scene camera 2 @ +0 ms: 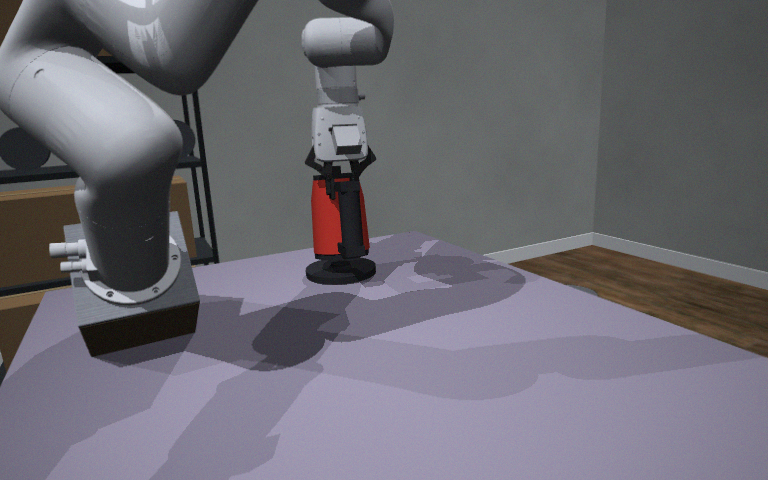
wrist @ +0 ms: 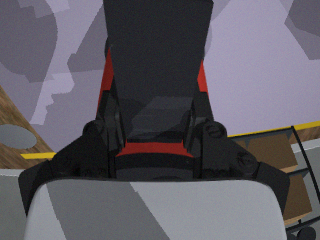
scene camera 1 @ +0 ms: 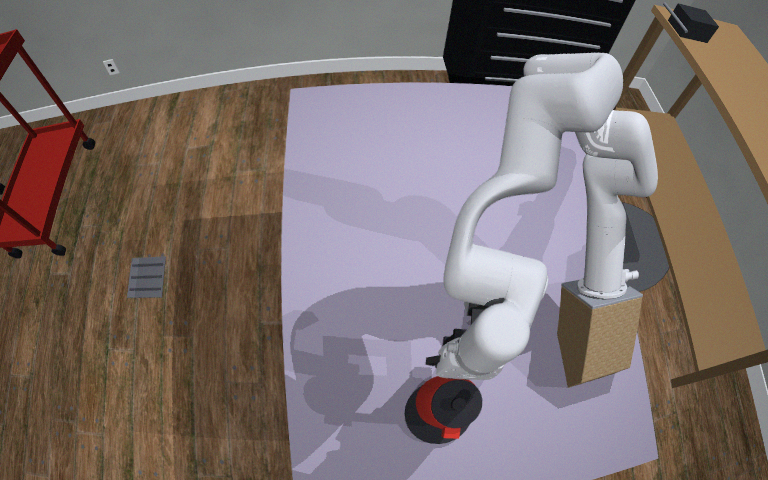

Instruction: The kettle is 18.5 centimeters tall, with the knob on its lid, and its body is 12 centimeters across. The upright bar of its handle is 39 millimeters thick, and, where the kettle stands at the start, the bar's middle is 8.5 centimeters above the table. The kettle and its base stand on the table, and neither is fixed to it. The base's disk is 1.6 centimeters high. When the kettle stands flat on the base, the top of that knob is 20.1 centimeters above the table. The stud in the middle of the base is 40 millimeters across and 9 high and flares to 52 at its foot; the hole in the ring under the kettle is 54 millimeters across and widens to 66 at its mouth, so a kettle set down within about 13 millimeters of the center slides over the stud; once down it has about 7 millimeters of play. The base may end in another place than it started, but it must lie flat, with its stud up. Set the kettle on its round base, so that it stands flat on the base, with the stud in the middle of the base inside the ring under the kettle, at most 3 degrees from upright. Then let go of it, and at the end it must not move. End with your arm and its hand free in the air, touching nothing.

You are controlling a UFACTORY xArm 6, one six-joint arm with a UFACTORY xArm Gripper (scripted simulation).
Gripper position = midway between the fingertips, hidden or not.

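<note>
Round dark base (scene camera 1: 419, 428), gripper (scene camera 1: 456, 370). Gripper (scene camera 2: 343, 197), round dark base (scene camera 2: 332, 272). Gripper (wrist: 154, 87).
</note>
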